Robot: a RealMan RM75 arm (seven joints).
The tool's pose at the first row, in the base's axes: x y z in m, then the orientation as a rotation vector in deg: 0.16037, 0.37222, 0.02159, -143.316, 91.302, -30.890
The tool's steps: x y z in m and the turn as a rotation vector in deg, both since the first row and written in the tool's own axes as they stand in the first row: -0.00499, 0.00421, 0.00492, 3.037, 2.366, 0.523; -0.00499, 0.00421, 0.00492, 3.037, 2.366, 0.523; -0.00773, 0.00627, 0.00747, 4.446, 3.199, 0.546; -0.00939, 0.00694, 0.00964, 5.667, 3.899, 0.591; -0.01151, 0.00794, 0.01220, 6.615, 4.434, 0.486; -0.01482, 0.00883, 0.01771, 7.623, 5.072, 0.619; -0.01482, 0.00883, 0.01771, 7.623, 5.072, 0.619; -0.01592, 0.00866, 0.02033, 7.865, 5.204, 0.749; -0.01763, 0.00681, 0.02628, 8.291, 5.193, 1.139; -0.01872, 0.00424, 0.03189, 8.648, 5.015, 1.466; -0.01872, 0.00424, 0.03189, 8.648, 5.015, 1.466; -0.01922, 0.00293, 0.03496, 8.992, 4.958, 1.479; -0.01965, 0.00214, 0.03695, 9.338, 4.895, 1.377; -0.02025, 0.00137, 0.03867, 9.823, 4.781, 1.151; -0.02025, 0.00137, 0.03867, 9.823, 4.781, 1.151
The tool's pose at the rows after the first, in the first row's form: 0.15668, 0.37445, 0.01465, -140.888, 90.668, -35.945; 0.15668, 0.37445, 0.01465, -140.888, 90.668, -35.945; 0.15481, 0.37580, 0.01105, -139.903, 90.008, -37.929; 0.15439, 0.37682, 0.00846, -139.010, 89.447, -39.599; 0.15367, 0.37807, 0.00530, -138.435, 88.844, -40.891; 0.15365, 0.38019, -0.00083, -137.595, 88.497, -42.314; 0.15365, 0.38019, -0.00083, -137.595, 88.497, -42.314; 0.15433, 0.38103, -0.00346, -137.301, 88.518, -42.612; 0.15741, 0.38288, -0.00883, -136.624, 88.665, -42.792; 0.16122, 0.38451, -0.01353, -136.048, 88.736, -42.718; 0.16122, 0.38451, -0.01353, -136.048, 88.736, -42.718; 0.16326, 0.38527, -0.01611, -135.775, 88.496, -42.839; 0.16449, 0.38583, -0.01783, -135.605, 88.124, -42.968; 0.16554, 0.38656, -0.01933, -135.440, 87.502, -43.125; 0.16554, 0.38656, -0.01933, -135.440, 87.502, -43.125
